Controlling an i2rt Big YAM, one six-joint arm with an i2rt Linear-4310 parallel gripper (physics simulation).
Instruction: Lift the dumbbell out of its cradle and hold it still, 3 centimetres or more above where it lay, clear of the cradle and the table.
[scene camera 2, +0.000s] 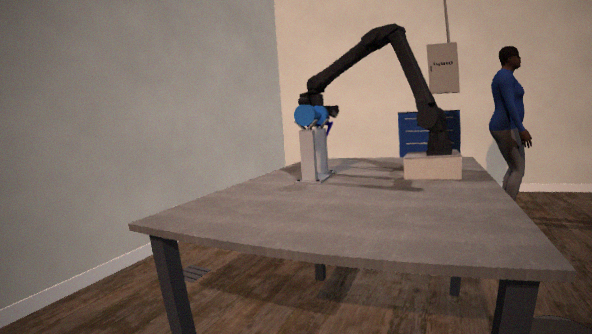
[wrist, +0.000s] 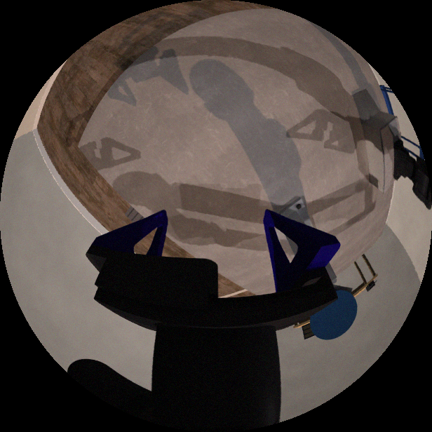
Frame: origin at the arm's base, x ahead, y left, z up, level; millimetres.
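Seen in the pictures: arm's base, origin of the base link: (scene camera 2: 439, 153).
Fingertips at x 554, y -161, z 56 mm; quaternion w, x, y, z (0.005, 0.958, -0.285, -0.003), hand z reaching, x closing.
Note:
Offsets run from my fingertips to a thing's middle. Level surfaces: height alone.
The dumbbell @[dx -100, dy +262, dz +106 mm] (scene camera 2: 305, 115) (wrist: 334, 315) has blue round heads. In the scene view it rests on top of the two upright posts of the light grey cradle @[dx -100, dy +262, dz -24 mm] (scene camera 2: 308, 155) (wrist: 301, 214). In the wrist view one blue head shows at the lower right, outside the fingers and partly behind the gripper body; its handle is hidden. My gripper (wrist: 215, 214) is open, with its dark blue fingers wide apart and nothing between them. In the scene view one finger (scene camera 2: 329, 128) shows just right of the dumbbell, near the height of the post tops; the rest of the gripper is partly hidden behind the heads.
The cradle stands on the grey table @[dz -136 mm] (scene camera 2: 350, 225) (wrist: 225, 145), near its left edge. The arm's base stands on a pale block (scene camera 2: 432, 167) at the right. A blue drawer cabinet (scene camera 2: 409, 135) and a person (scene camera 2: 507, 105) are beyond the table. Arm shadows cross the tabletop.

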